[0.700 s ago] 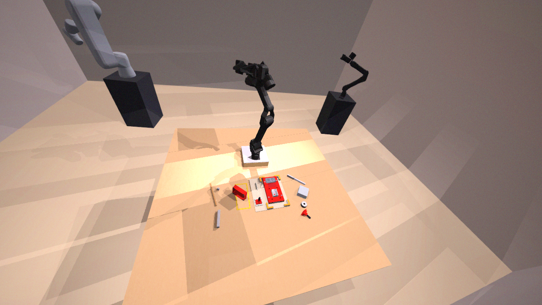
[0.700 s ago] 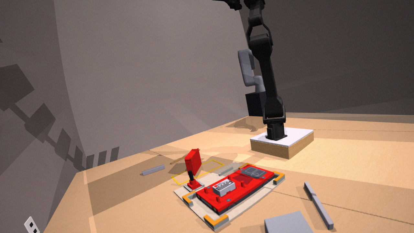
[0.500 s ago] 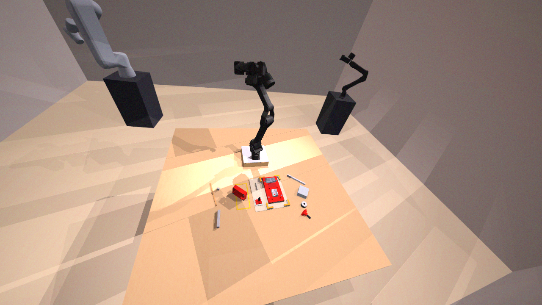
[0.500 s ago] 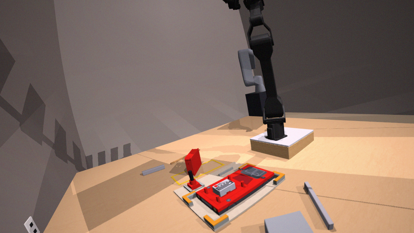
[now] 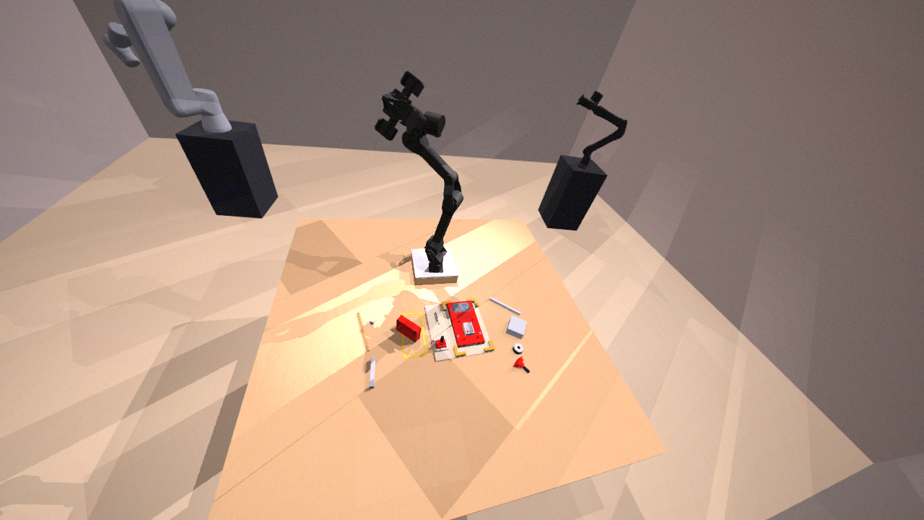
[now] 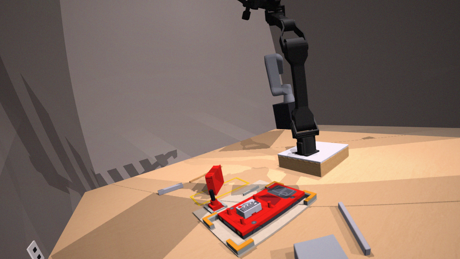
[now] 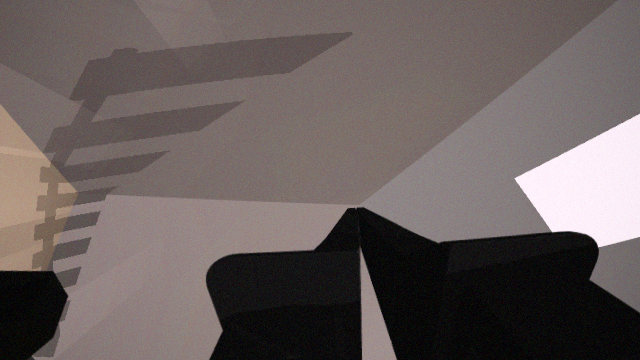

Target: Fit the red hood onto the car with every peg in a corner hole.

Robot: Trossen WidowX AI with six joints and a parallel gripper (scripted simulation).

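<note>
My gripper tip is now 700 mm above the red hood, 260 mm short of it and 110 mm to the right of it. From my gripper tip the other things lie so: thin wooden stick 730 mm below, 250 mm ahead, 60 mm to the right; then grey engine block 710 mm below, 340 mm to the left, 250 mm ahead.
</note>
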